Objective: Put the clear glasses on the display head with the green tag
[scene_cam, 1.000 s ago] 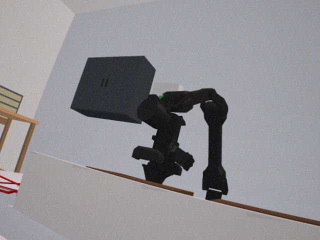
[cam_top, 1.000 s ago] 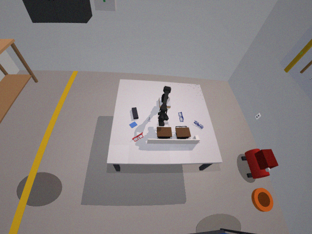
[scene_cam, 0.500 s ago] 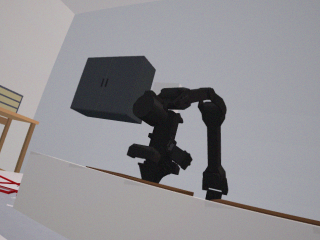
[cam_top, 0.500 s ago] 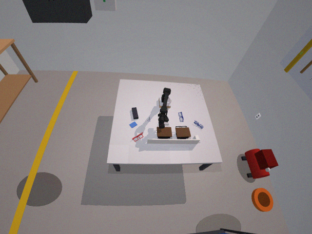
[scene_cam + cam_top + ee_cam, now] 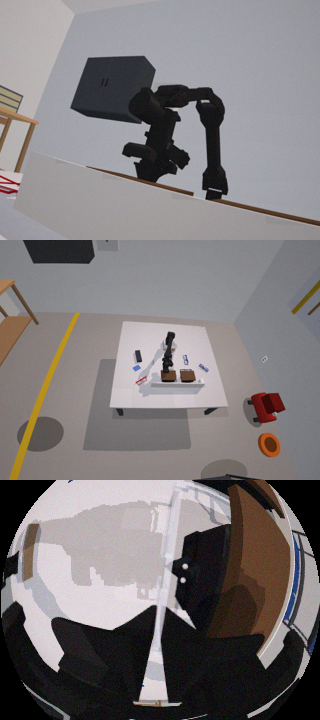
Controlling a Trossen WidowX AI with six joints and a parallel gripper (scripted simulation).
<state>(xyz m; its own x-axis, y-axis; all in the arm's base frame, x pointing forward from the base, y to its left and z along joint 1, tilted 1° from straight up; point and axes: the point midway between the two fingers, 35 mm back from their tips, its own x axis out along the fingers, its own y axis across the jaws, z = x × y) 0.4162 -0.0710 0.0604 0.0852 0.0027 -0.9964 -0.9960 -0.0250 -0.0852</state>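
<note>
Right now the display head is 70 mm ahead of my gripper tip, 40 mm to the left of it and 10 mm below it. The rest, counted from my gripper tip: white panel (190 mm ahead, 150 mm to the left, 10 mm below); grey piece (120 mm behind, 130 mm to the right, 40 mm below); blue cloth (50 mm behind, 320 mm to the right, 70 mm below).
</note>
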